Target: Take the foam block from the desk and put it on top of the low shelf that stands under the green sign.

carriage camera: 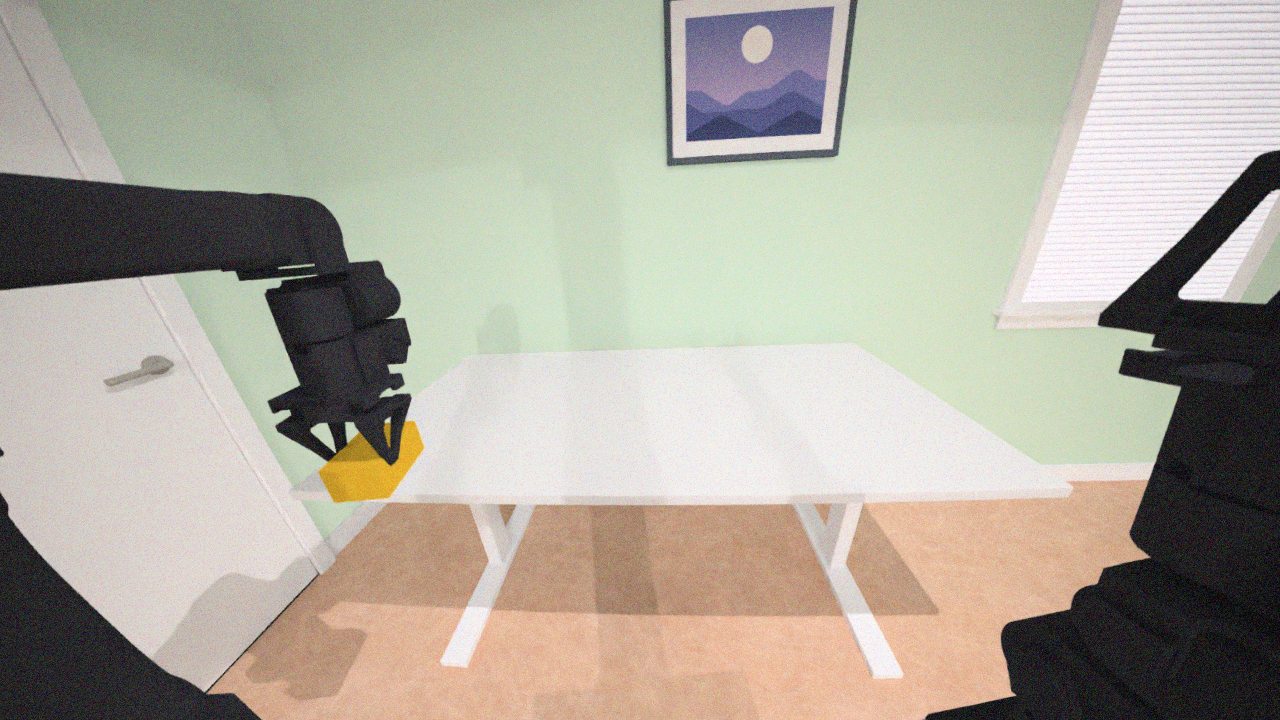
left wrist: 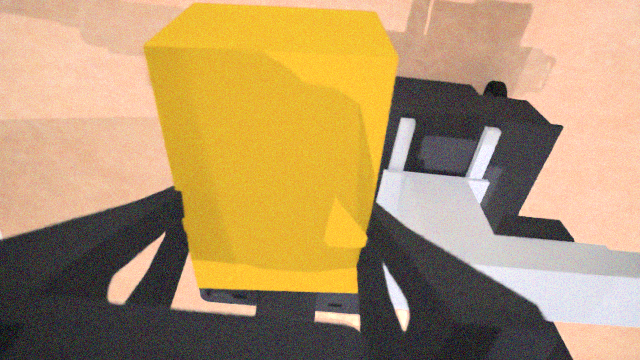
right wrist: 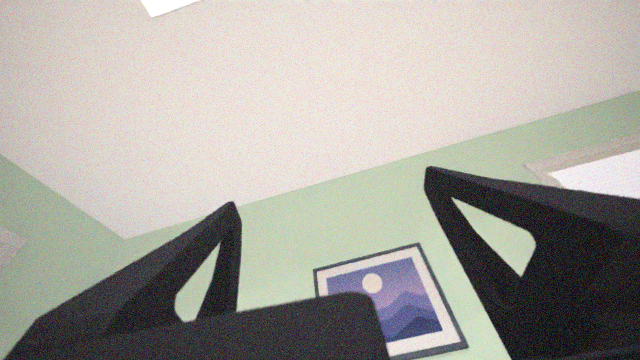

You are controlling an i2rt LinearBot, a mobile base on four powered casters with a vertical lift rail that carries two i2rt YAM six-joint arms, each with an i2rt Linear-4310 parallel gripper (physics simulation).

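My left gripper is there for me to see, and the left wrist view has it as well. I can also see my right gripper, plus a yellow foam block and a white desk.
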